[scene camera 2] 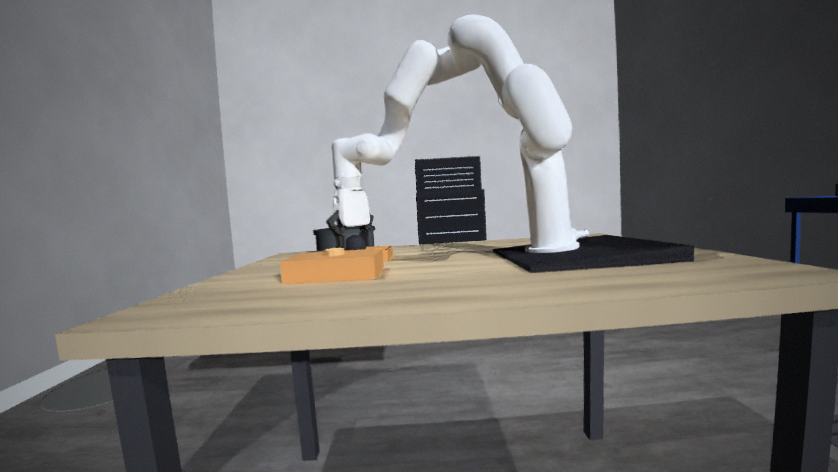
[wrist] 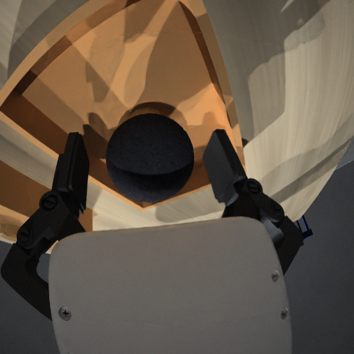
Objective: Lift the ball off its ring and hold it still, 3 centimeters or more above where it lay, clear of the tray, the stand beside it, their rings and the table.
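Places are measured from the arm's base along level axes (x ahead, y left, z up), in millimetres.
Pixels of known places: gripper, fingertip midpoint: (scene camera 2: 353, 248); arm's base, link origin: (scene camera 2: 551, 248).
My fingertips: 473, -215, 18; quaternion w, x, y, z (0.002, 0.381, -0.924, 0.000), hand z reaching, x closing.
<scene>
For each thing: its top centre in the pictures, then the offset to it from my fingertips, as dx, dy, dz. Level surfaces: height alone.
- dark ball, top centre: (scene camera 2: 354, 234) -5, +4, +36
- orange tray, top centre: (scene camera 2: 355, 249) -5, +4, -5
- wooden table, surface height: dz -33
The dark ball (scene camera 2: 355, 241) (wrist: 150, 157) sits in the orange tray (scene camera 2: 388, 252) (wrist: 172, 62), near one corner of it. Its ring is mostly hidden beneath it; a brown arc shows past the ball in the wrist view. My gripper (scene camera 2: 353, 243) (wrist: 147, 143) is open and low over the tray, with one finger on either side of the ball. In the wrist view a gap shows between each finger and the ball. The orange stand (scene camera 2: 328, 269) (wrist: 25, 192) is beside the tray, and its small ring (scene camera 2: 334, 252) stands on top. The stand hides most of the tray in the scene view.
The wooden table (scene camera 2: 469, 299) (wrist: 300, 115) carries the tray, the stand and the arm's black base plate (scene camera 2: 633, 252). A dark round bin (scene camera 2: 322, 239) is behind the table. A black drawer cabinet (scene camera 2: 450, 208) stands against the back wall. The tray's walls surround the ball.
</scene>
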